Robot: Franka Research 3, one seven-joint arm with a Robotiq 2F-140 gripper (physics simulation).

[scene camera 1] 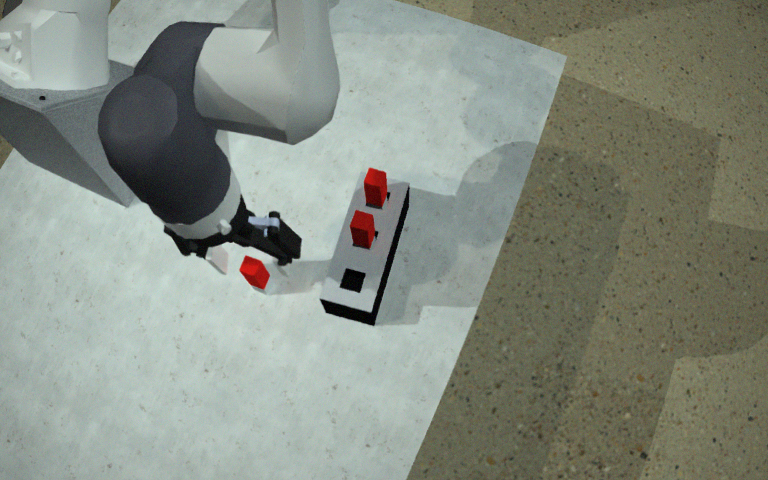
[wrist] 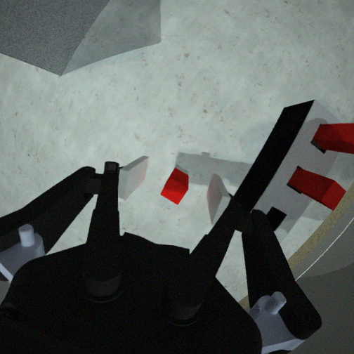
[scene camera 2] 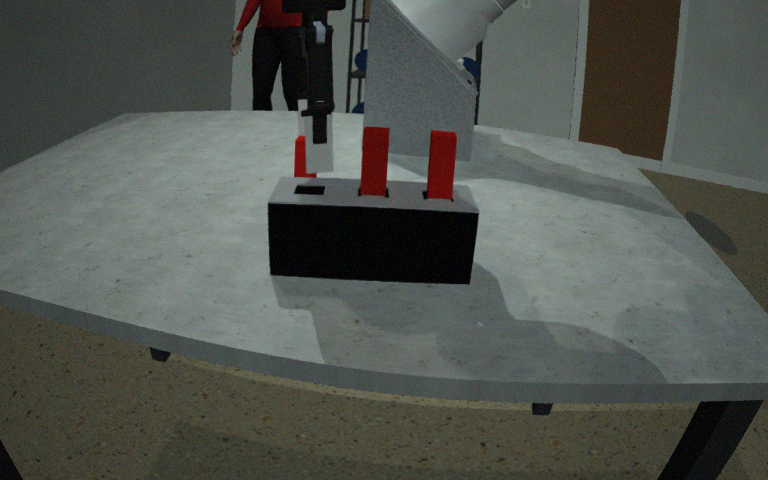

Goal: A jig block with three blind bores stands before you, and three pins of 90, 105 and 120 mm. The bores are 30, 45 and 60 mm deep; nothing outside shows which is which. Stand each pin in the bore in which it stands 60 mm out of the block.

Labels:
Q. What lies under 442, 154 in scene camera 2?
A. A red pin.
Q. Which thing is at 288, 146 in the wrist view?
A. A jig block.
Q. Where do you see a red pin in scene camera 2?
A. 375, 139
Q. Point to a red pin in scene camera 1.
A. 375, 184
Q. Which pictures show the gripper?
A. Scene camera 1, the wrist view and scene camera 2: all of them.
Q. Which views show the jig block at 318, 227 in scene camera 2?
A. Scene camera 1, the wrist view and scene camera 2: all of them.

